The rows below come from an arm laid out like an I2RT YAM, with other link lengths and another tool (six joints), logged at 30 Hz.
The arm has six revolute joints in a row. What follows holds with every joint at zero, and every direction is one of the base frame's. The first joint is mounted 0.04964 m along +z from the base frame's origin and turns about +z. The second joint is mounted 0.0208 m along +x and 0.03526 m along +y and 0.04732 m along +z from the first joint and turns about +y. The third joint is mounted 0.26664 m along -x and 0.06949 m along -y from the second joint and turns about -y. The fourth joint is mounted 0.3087 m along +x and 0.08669 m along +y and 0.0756 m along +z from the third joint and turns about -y. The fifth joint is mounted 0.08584 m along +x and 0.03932 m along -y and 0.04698 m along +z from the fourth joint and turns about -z. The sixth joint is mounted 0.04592 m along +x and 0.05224 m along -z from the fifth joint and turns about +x. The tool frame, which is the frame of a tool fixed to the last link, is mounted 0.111 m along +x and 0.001 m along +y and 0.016 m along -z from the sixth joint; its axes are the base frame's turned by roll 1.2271, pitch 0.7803 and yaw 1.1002 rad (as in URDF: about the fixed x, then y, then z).
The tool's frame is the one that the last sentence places.
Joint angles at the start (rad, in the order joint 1, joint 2, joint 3, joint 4, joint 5, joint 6): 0.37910, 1.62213, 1.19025, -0.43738, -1.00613, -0.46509
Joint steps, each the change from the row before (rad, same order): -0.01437, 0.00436, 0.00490, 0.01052, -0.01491, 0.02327; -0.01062, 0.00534, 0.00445, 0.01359, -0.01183, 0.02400; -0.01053, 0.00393, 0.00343, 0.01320, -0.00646, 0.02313; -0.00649, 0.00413, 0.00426, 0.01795, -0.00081, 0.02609; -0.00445, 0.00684, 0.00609, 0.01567, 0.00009, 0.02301; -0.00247, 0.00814, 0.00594, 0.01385, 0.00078, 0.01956; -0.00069, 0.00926, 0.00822, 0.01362, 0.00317, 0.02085; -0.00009, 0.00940, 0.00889, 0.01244, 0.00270, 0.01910; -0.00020, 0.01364, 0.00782, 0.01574, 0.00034, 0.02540; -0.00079, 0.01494, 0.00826, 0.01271, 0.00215, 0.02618; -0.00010, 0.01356, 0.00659, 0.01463, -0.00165, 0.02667; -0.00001, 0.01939, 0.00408, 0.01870, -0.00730, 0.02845; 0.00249, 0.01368, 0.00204, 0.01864, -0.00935, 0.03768; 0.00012, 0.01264, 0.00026, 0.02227, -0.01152, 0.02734
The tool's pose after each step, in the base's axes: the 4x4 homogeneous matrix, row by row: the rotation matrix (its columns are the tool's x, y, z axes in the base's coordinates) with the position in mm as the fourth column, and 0 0 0 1 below. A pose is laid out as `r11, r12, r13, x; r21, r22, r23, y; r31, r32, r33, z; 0, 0, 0, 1`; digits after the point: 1 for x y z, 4 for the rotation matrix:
-0.8284, -0.4744, 0.2978, 364.9; 0.1298, 0.3546, 0.9260, 293.3; -0.5449, 0.8057, -0.2321, 158.8; 0, 0, 0, 1
-0.8339, -0.4593, 0.3060, 369.3; 0.1471, 0.3495, 0.9253, 291.2; -0.5320, 0.8166, -0.2239, 161.0; 0, 0, 0, 1
-0.8374, -0.4450, 0.3174, 373.9; 0.1646, 0.3485, 0.9227, 288.6; -0.5212, 0.8249, -0.2186, 162.8; 0, 0, 0, 1
-0.8385, -0.4334, 0.3302, 378.7; 0.1816, 0.3491, 0.9193, 287.5; -0.5137, 0.8308, -0.2141, 164.8; 0, 0, 0, 1
-0.8398, -0.4228, 0.3406, 383.2; 0.1955, 0.3497, 0.9162, 287.1; -0.5065, 0.8360, -0.2111, 166.1; 0, 0, 0, 1
-0.8413, -0.4134, 0.3483, 387.2; 0.2061, 0.3503, 0.9137, 287.3; -0.4998, 0.8405, -0.2095, 166.5; 0, 0, 0, 1
-0.8425, -0.4040, 0.3564, 391.3; 0.2165, 0.3518, 0.9107, 288.3; -0.4933, 0.8444, -0.2089, 167.1; 0, 0, 0, 1
-0.8434, -0.3959, 0.3632, 395.2; 0.2256, 0.3525, 0.9082, 289.5; -0.4876, 0.8479, -0.2080, 167.9; 0, 0, 0, 1
-0.8481, -0.3805, 0.3687, 399.3; 0.2359, 0.3520, 0.9058, 291.0; -0.4744, 0.8552, -0.2088, 166.9; 0, 0, 0, 1
-0.8538, -0.3608, 0.3753, 403.5; 0.2469, 0.3540, 0.9021, 292.1; -0.4583, 0.8629, -0.2132, 165.0; 0, 0, 0, 1
-0.8599, -0.3423, 0.3788, 406.8; 0.2564, 0.3520, 0.9002, 293.5; -0.4414, 0.8712, -0.2149, 163.5; 0, 0, 0, 1
-0.8695, -0.3188, 0.3773, 409.8; 0.2637, 0.3464, 0.9003, 295.4; -0.4177, 0.8823, -0.2171, 159.2; 0, 0, 0, 1
-0.8810, -0.2903, 0.3735, 410.8; 0.2709, 0.3376, 0.9015, 298.2; -0.3878, 0.8954, -0.2188, 156.9; 0, 0, 0, 1
-0.8881, -0.2733, 0.3696, 412.4; 0.2757, 0.3267, 0.9040, 299.9; -0.3678, 0.9048, -0.2148, 154.8; 0, 0, 0, 1

